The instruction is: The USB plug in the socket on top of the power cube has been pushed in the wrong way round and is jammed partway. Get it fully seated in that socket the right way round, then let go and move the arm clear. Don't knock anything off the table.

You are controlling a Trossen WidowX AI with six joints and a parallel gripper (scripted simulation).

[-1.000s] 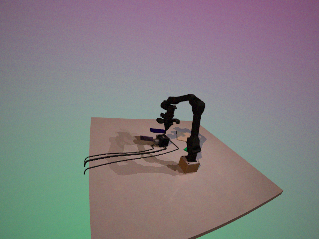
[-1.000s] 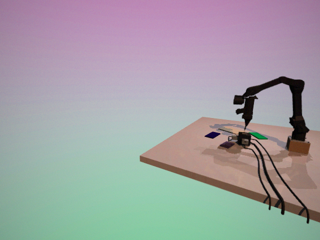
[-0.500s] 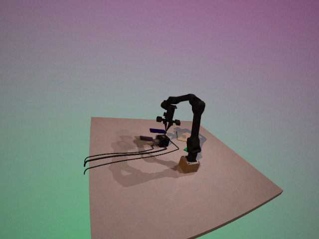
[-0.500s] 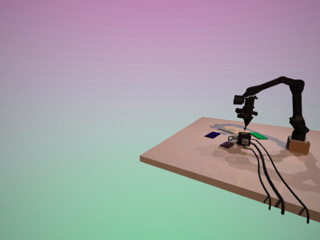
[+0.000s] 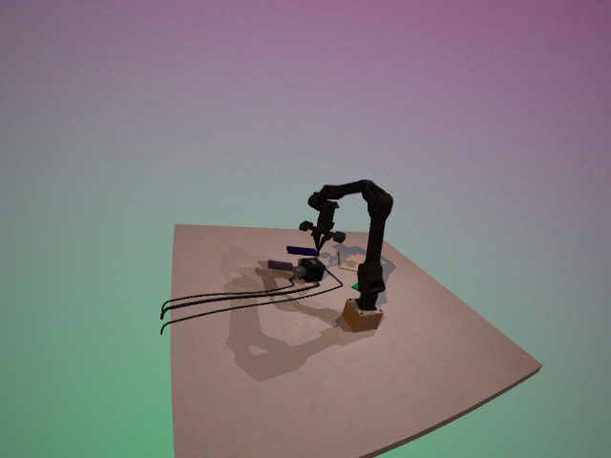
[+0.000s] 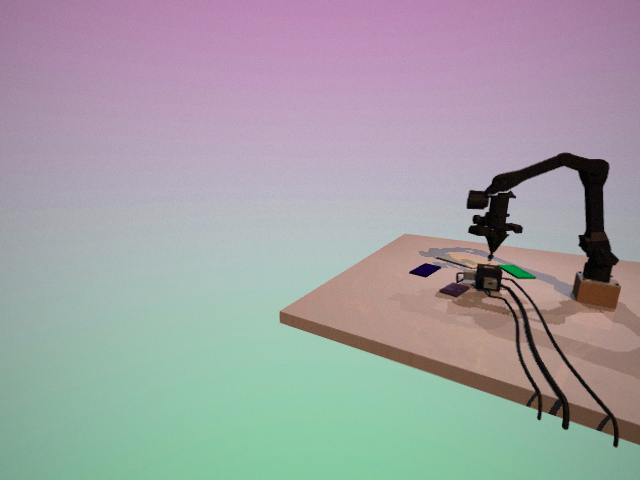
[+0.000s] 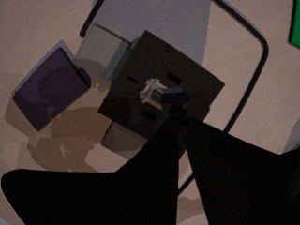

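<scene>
Right now my gripper tip is 10 mm above the usb plug. From my gripper tip the other things lie so: beige pad 260 mm to the right, 180 mm ahead, 130 mm below; green card 250 mm to the right, 130 mm below, 40 mm behind; dark blue card 250 mm ahead, 130 mm below, 10 mm to the right.
</scene>
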